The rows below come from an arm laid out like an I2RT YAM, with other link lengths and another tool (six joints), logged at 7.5 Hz.
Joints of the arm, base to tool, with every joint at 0 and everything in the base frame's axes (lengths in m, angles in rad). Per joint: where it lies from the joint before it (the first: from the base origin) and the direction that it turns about. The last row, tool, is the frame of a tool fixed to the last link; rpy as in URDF.
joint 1: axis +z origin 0 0 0.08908
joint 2: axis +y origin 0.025 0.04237 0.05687
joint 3: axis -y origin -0.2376 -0.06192 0
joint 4: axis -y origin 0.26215 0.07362 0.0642
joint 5: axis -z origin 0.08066 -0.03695 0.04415
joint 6: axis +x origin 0.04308 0 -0.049
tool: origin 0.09 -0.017 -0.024 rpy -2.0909 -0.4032 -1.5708
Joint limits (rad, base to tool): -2.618..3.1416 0..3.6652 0..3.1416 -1.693..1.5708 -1.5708..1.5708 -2.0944..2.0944
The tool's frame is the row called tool.
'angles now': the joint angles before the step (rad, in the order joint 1, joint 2, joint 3, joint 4, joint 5, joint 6). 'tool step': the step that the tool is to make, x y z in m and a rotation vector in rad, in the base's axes. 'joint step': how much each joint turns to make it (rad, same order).
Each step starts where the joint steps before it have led.
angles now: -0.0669, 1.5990, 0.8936, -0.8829, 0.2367, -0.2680
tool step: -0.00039, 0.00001, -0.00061, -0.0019, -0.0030, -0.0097
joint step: 0.0000, 0.0000, -0.0026, 0.0034, 0.0015, 0.0100
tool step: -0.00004, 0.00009, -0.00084, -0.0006, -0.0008, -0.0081
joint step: -0.0001, 0.0033, -0.0001, 0.0024, 0.0004, 0.0083
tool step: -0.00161, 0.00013, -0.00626, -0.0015, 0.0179, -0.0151
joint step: 0.0000, 0.0279, 0.0000, 0.0064, 0.0023, 0.0157
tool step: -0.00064, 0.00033, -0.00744, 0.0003, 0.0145, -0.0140
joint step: 0.0000, 0.0317, 0.0001, 0.0137, 0.0000, 0.0145
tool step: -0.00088, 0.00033, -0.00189, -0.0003, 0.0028, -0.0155
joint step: -0.0003, 0.0080, -0.0001, 0.0016, -0.0004, 0.0156
